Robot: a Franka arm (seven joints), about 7 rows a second.
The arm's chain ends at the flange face. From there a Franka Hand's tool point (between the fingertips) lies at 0.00 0.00 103.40 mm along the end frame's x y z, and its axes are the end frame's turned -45 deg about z.
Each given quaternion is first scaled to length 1.
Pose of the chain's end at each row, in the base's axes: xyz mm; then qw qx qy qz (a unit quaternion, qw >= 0):
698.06 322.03 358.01 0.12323 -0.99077 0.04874 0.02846
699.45 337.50 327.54 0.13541 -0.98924 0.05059 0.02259
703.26 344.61 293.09 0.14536 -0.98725 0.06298 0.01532
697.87 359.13 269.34 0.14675 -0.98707 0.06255 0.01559
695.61 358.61 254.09 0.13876 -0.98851 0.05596 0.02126
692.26 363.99 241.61 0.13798 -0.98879 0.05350 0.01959
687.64 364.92 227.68 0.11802 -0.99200 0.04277 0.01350
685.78 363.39 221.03 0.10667 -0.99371 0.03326 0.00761
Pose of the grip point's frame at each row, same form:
693.47 347.57 257.92 0.12474 -0.93401 -0.33412 -0.02086
696.25 365.44 228.04 0.13375 -0.93330 -0.33183 -0.03095
702.03 374.49 194.11 0.14016 -0.93620 -0.31962 -0.04147
696.59 389.29 170.44 0.14155 -0.93587 -0.31995 -0.04176
692.87 387.22 154.77 0.13633 -0.93468 -0.32659 -0.03346
689.78 392.42 142.23 0.13497 -0.93400 -0.32897 -0.03470
685.91 389.25 127.20 0.11420 -0.93285 -0.34011 -0.03269
684.95 385.36 120.00 0.10146 -0.93080 -0.34955 -0.03379

